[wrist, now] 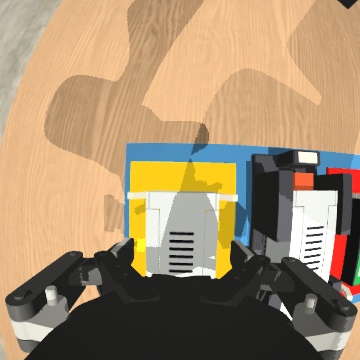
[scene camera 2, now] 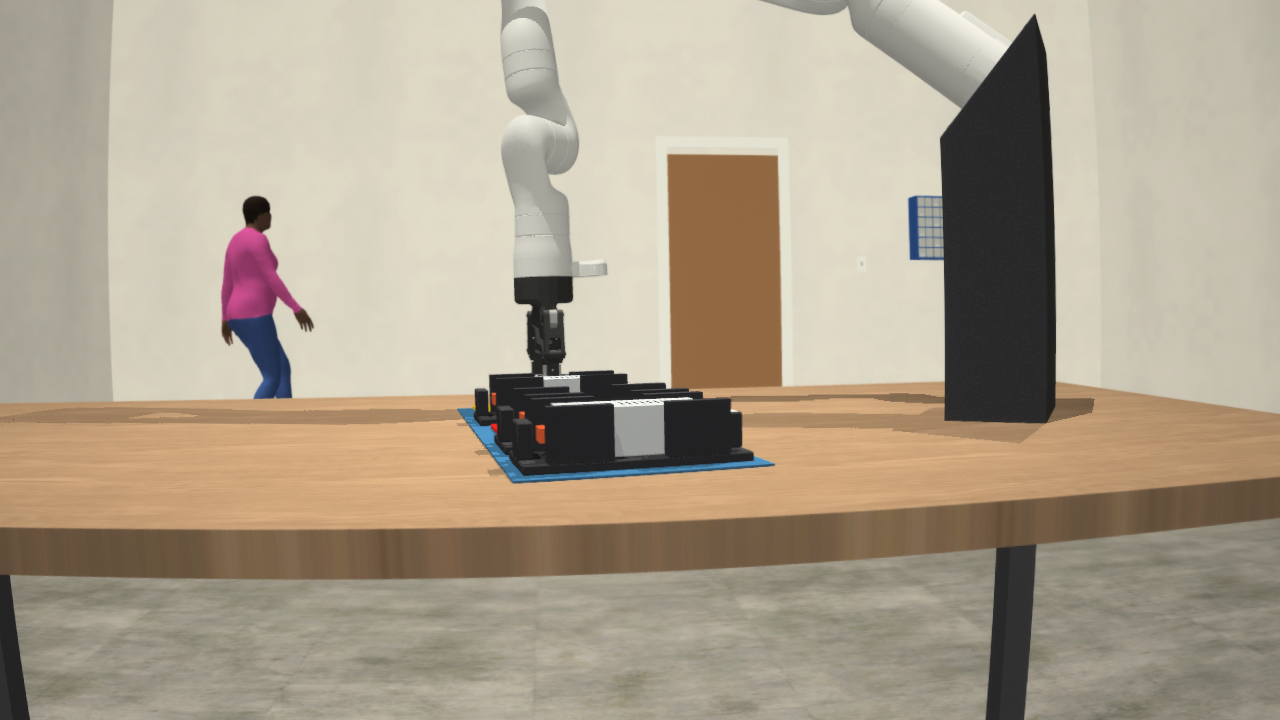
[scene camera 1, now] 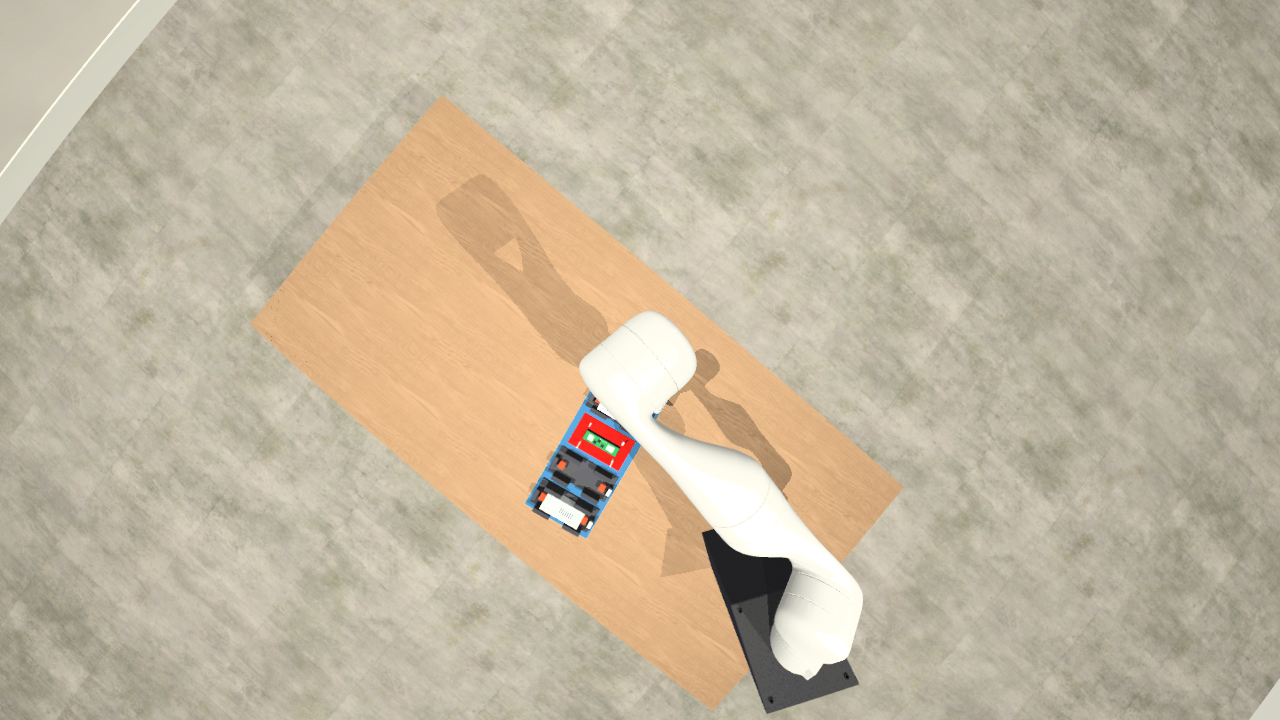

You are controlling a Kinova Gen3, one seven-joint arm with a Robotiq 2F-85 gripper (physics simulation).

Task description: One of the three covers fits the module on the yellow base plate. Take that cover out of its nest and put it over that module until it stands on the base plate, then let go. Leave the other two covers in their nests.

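Frame: origin at the arm's base, x ahead, y left, z up, level; metres.
Seen in the pictures: gripper, fingertip midpoint: [wrist: 181,250]; arm's base, link origin: [scene camera 2: 1000,90].
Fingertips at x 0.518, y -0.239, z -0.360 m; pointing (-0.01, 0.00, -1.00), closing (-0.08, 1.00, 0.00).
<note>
Offsets run from my fingertips to a thing's top centre. "spot": to the spot under its first point. Level surfaces: height alone.
A white-grey cover {0.008 m ahead, 0.000 m left, 0.022 m up} [wrist: 182,215] with dark slots is over the yellow base plate {0.006 m ahead, 0.000 m left, 0.018 m down} [wrist: 183,175] in the wrist view. The module is hidden beneath it, and so is the cover's lower edge. My gripper [wrist: 181,250] [scene camera 2: 546,368] is open, its fingers apart on either side of this cover and clear of its side walls. A second white cover {0.003 m back, 0.108 m left, 0.026 m up} [wrist: 314,230] stands in the black nest beside the yellow plate. A third white cover {0.028 m back, 0.430 m left, 0.026 m up} [scene camera 1: 563,510] [scene camera 2: 639,428] stands in the nest at the other end of the row. The black nest {spot: 0.018 m back, 0.318 m left, 0.014 m down} [scene camera 1: 583,472] next to that one is empty.
A red plate {spot: 0.060 m ahead, 0.237 m left, 0.018 m down} [scene camera 1: 577,434] with a green module {spot: 0.007 m back, 0.217 m left, 0.002 m up} [scene camera 1: 599,443] lies between the nests. All stand on a blue mat {0.022 m down} [wrist: 150,151] on the wooden table {0.024 m down} [scene camera 1: 375,268] [scene camera 2: 268,501]. The black robot mount [scene camera 1: 805,685] [scene camera 2: 998,268] stands at the table's end. A person [scene camera 2: 250,277] is behind the table.
</note>
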